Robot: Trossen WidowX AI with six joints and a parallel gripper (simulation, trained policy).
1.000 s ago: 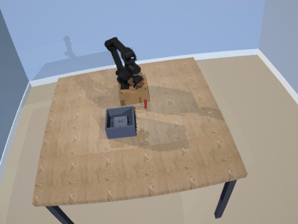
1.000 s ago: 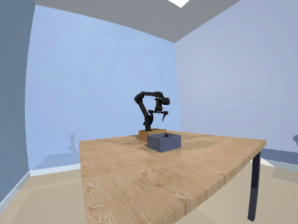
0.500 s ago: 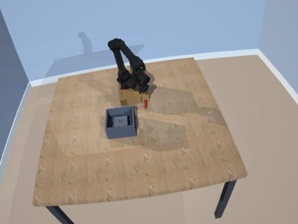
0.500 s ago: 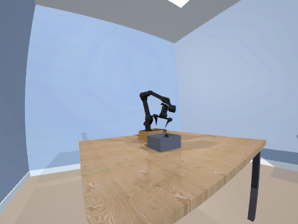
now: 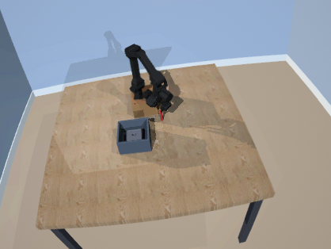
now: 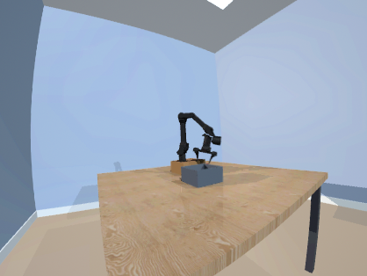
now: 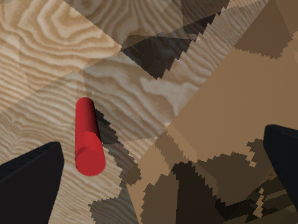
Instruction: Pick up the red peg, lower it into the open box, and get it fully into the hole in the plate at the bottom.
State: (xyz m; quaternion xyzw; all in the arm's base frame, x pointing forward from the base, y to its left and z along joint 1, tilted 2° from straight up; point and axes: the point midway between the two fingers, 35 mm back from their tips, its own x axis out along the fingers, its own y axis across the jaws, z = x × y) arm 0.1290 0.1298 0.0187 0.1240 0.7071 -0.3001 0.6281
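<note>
Now: gripper tip 1 cm short of the red peg, 3 cm to the right of it and 5 cm above it. Also, from my gripper tip: grey box (19 cm ahead, 12 cm to the right, 6 cm below); grey plate (19 cm ahead, 12 cm to the right, 5 cm below).
</note>
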